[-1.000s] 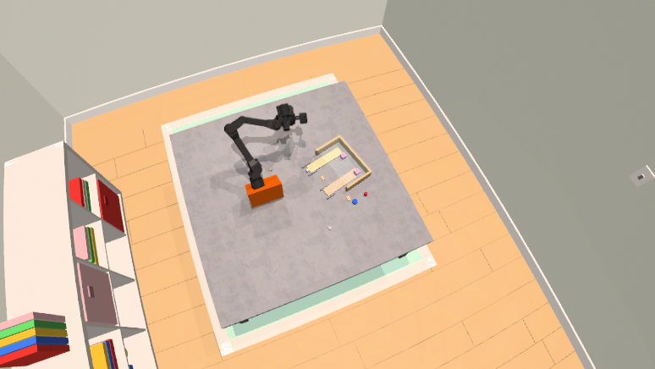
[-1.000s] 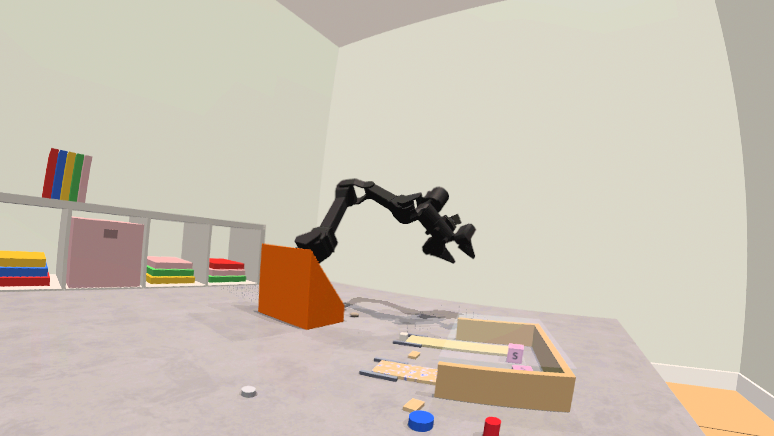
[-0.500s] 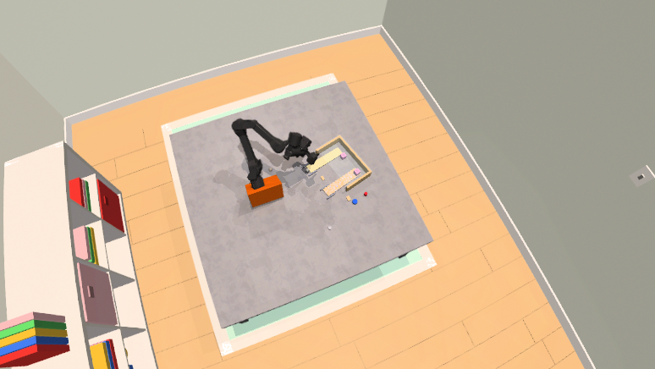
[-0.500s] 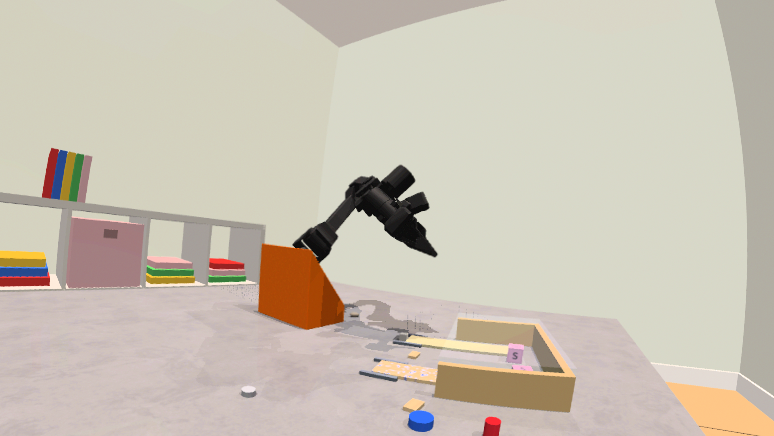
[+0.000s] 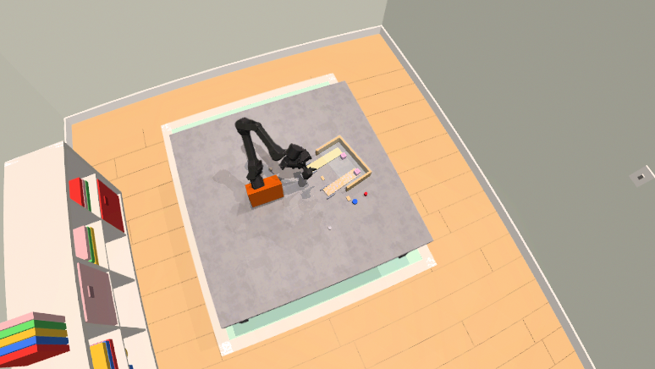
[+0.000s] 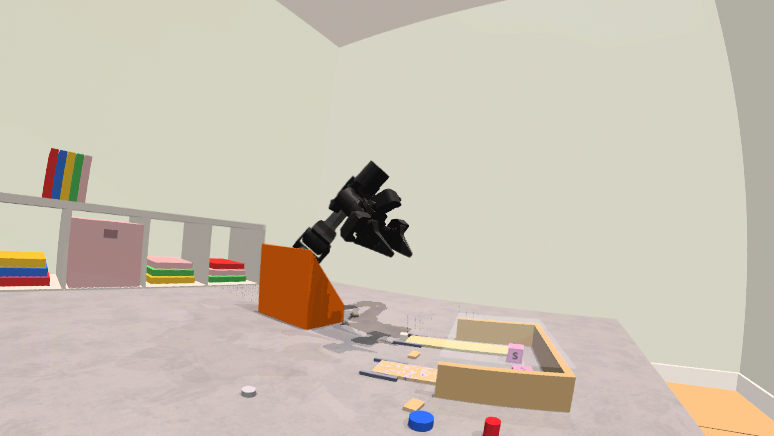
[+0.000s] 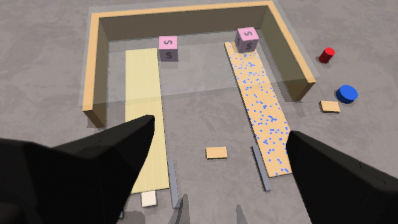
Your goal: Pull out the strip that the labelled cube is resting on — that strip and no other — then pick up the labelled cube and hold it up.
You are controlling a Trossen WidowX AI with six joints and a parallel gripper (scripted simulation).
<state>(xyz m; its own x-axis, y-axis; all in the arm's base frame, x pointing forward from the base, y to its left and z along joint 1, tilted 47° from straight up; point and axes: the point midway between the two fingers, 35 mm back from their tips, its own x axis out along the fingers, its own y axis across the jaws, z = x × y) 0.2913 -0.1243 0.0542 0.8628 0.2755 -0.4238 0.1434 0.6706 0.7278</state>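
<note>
Now: gripper tip 12 cm short of the tan tile, 22 cm to the left of it and 19 cm above it. The rest, counted from my gripper tip: red cylinder 23 cm ahead, 24 cm to the right, 18 cm below; blue disc 15 cm ahead, 25 cm to the right, 19 cm below.
</note>
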